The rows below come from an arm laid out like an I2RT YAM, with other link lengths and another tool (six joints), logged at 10 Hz.
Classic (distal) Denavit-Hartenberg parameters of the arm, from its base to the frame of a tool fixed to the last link. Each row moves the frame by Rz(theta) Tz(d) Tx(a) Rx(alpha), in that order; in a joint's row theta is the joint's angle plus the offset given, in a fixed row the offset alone. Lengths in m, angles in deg.
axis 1: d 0.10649, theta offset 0, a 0.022, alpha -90
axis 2: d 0, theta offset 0, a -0.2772, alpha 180
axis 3: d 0, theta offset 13.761, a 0.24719, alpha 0
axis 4: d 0.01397, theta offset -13.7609, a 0.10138, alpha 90
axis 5: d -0.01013, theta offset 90, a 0, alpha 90
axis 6: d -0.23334, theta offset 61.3, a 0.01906, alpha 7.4
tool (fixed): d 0.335, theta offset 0, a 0, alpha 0
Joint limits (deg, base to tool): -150..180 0..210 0..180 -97..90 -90..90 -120..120
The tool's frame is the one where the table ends.
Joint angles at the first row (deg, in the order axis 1, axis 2, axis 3, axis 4, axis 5, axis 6):
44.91 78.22 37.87 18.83 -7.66 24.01
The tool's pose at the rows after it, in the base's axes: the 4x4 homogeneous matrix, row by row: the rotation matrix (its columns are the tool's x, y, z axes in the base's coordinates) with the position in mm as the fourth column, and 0 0 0 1 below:
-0.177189 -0.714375 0.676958 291.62; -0.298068 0.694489 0.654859 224.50; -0.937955 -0.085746 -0.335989 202.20; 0 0 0 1
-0.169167 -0.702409 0.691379 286.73; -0.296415 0.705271 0.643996 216.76; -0.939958 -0.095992 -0.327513 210.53; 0 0 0 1
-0.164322 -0.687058 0.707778 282.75; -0.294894 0.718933 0.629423 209.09; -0.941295 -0.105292 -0.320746 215.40; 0 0 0 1
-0.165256 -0.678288 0.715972 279.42; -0.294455 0.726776 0.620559 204.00; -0.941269 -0.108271 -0.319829 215.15; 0 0 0 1
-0.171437 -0.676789 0.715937 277.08; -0.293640 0.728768 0.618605 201.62; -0.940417 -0.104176 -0.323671 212.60; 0 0 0 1
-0.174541 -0.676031 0.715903 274.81; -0.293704 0.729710 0.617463 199.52; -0.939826 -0.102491 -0.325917 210.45; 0 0 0 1
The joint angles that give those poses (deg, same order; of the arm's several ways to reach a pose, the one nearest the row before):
44.94 74.24 37.79 16.17 -6.54 23.74
44.91 71.40 37.55 14.05 -5.53 23.48
44.84 69.11 36.98 12.70 -4.35 23.33
44.82 67.73 36.07 12.28 -3.67 23.39
44.83 67.11 35.32 12.22 -3.59 23.68
44.87 66.50 34.58 12.22 -3.51 23.81

